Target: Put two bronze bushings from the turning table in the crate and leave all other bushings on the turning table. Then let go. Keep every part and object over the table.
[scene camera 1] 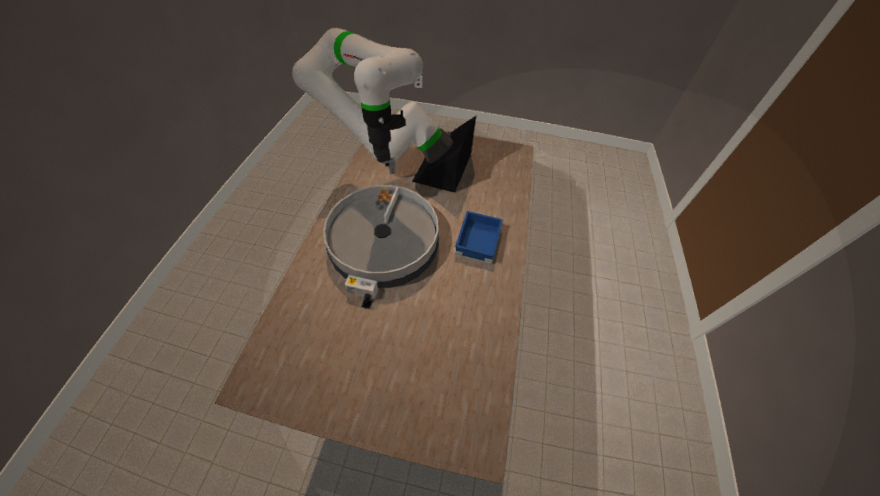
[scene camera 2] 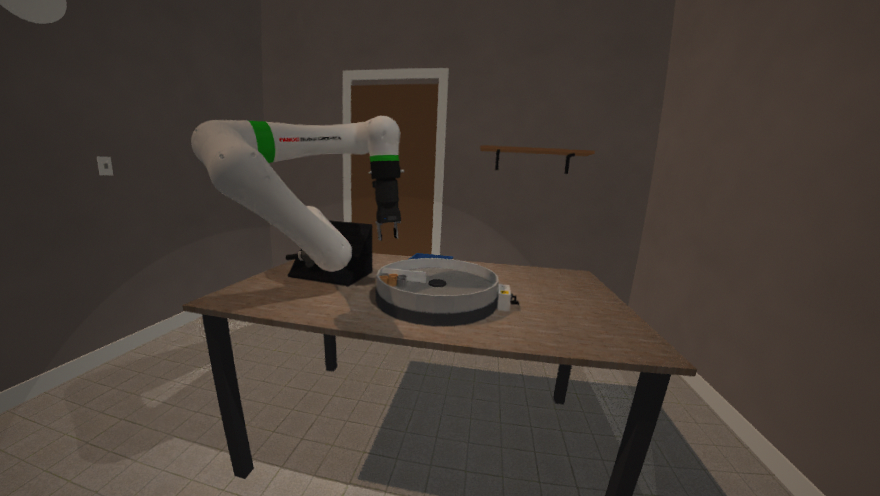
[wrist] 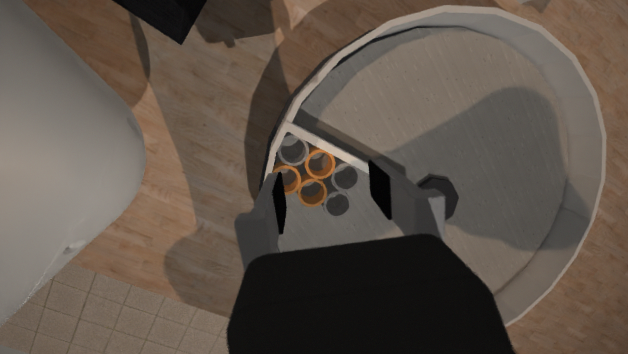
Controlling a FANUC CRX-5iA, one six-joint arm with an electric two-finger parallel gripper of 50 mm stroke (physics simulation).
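Frame: origin at the arm's base, x ahead, y left, z up, level; millimetres.
Seen in the pictures: gripper, fingertip midpoint: (scene camera 1: 390, 169) (scene camera 2: 388, 238) (wrist: 326, 184); arm's base, origin of the base link: (scene camera 1: 440, 151).
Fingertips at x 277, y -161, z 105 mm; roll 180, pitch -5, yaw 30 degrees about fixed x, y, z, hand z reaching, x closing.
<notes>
Pixels of each thing's top centre, then the offset from my fingertips to it. "pt": a spot on its surface instead.
- grey bushing, middle of its top: (wrist: 293, 150) dy -6, dx -10, dz -127 mm
- blue crate, middle of its top: (scene camera 1: 479, 232) (scene camera 2: 431, 258) dy +362, dx +123, dz -155 mm
- white divider, surface spot: (wrist: 327, 145) pt dy +13, dx +17, dz -112 mm
- dark hub, middle of its top: (wrist: 435, 203) (scene camera 2: 437, 282) (scene camera 1: 382, 230) dy -5, dx +179, dz -144 mm
- white box, surface spot: (scene camera 2: 504, 296) pt dy -78, dx +405, dz -155 mm
The turning table (scene camera 1: 400, 273) (scene camera 2: 431, 301) (wrist: 582, 125) is a round walled tray. Near its wall, beside a white divider, stand three bronze bushings (wrist: 307, 164) (wrist: 299, 180) (wrist: 312, 203), open ends up and close together. Three grey bushings stand among them: one grey bushing (wrist: 307, 150) by the wall and divider, two towards the hub. My gripper (scene camera 1: 391, 168) (scene camera 2: 388, 238) (wrist: 326, 184) is open and empty, well above the bushings. In the wrist view its left finger slightly overlaps the leftmost bronze bushing. The blue crate (scene camera 1: 474, 253) (scene camera 2: 432, 256) stands beside the turning table; its visible inside holds no bushing.
The white divider (scene camera 1: 391, 206) (scene camera 2: 414, 275) (wrist: 327, 145) runs from the wall towards the dark hub (scene camera 1: 382, 231) (scene camera 2: 437, 282). A white box (scene camera 1: 361, 285) (scene camera 2: 504, 296) with a yellow label sits against the turning table's outside. The black arm mount (scene camera 2: 357, 246) stands behind, near the table's edge.
</notes>
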